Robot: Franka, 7 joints.
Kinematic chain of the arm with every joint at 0, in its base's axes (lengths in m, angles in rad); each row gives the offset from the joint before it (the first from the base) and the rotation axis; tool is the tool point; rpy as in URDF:
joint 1: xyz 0 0 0.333 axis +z
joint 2: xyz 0 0 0 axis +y
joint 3: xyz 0 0 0.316 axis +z
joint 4: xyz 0.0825 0 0 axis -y
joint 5: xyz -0.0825 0 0.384 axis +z
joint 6: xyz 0 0 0 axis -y
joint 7: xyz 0.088 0 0 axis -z
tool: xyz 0 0 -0.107 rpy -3.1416 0 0
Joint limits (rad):
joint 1: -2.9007..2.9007
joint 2: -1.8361..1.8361
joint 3: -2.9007..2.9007
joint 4: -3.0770..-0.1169
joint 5: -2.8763..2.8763
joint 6: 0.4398..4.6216
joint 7: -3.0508..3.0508
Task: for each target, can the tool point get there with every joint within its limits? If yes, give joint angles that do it. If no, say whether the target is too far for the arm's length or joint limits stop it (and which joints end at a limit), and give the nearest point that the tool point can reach.
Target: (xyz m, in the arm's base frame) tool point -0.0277 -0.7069 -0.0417
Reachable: yes | joints -1.3807 1.4400 -0.3573 -1.2572 -0.1122 3.2143 -0.6462
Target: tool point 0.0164 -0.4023 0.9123
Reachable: yes | joints 1.9410 -0.9343 0.1537 -0.4246 -2.4130 4.0772 1.6197
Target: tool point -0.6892 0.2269 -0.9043
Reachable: no: too far | nearest point -0.4611 0.1518 -0.3208 | short by 0.631 m
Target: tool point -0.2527 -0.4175 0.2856
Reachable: yes | joints -0.9670 1.1373 -1.2477 -2.5084 0.1556 4.2784 -2.4831
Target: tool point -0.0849 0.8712 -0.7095
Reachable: no: too far | nearest point -0.0562 0.5771 -0.2703 | short by 0.529 m
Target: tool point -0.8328 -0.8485 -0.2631
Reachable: no: too far | nearest point -0.5372 -0.5473 -0.0515 | short by 0.472 m
